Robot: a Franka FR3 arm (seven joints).
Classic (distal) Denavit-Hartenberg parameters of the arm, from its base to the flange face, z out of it. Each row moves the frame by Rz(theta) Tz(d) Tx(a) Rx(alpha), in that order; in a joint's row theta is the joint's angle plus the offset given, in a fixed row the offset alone. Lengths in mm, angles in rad.
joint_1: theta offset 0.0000, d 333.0, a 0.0, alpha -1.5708
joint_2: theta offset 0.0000, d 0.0, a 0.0, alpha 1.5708
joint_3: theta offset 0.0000, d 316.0, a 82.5, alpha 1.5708
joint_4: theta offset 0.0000, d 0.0, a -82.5, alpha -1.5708
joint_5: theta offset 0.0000, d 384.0, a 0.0, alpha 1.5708
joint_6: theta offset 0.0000, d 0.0, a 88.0, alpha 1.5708
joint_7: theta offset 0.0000, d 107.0, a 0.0, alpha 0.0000
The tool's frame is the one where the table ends.
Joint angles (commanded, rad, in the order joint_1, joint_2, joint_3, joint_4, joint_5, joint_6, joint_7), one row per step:
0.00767 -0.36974 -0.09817 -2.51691 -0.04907 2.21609 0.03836
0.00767 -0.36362 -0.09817 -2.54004 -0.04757 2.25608 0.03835
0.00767 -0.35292 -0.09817 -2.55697 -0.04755 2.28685 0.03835
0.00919 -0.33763 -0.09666 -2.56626 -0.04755 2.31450 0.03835
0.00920 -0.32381 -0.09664 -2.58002 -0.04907 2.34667 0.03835
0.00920 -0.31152 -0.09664 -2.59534 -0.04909 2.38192 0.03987
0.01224 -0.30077 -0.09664 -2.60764 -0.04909 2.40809 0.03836
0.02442 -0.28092 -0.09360 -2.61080 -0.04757 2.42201 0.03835
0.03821 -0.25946 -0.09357 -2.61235 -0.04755 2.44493 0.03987
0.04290 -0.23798 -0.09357 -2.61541 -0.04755 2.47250 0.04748
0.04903 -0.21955 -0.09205 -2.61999 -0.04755 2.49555 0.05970
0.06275 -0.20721 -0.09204 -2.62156 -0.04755 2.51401 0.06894
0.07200 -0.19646 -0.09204 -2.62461 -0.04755 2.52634 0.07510
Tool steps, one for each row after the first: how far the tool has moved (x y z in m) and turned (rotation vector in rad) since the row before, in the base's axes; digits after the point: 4 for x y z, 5 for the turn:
-0.0012 0.0007 -0.0094 0.00085 -0.01085 0.00018
-0.0005 0.0005 -0.0093 -0.00038 -0.00316 0.00070
0.0013 0.0015 -0.0080 -0.00138 -0.00307 0.00339
0.0002 0.0003 -0.0089 -0.00187 -0.00453 0.00161
-0.0003 0.0004 -0.0086 -0.00052 -0.00767 -0.00078
-0.0005 0.0016 -0.0074 -0.00054 -0.00312 0.00510
0.0014 0.0065 -0.0084 -0.00045 0.00902 0.01427
0.0026 0.0059 -0.0075 -0.00103 0.00007 0.01254
0.0021 0.0021 -0.0078 -0.00046 -0.00314 -0.00253
0.0010 0.0034 -0.0075 -0.00006 -0.00023 -0.00419
0.0015 0.0060 -0.0041 0.00028 -0.00468 0.00479
0.0002 0.0041 -0.0047 0.00011 0.00138 0.00334

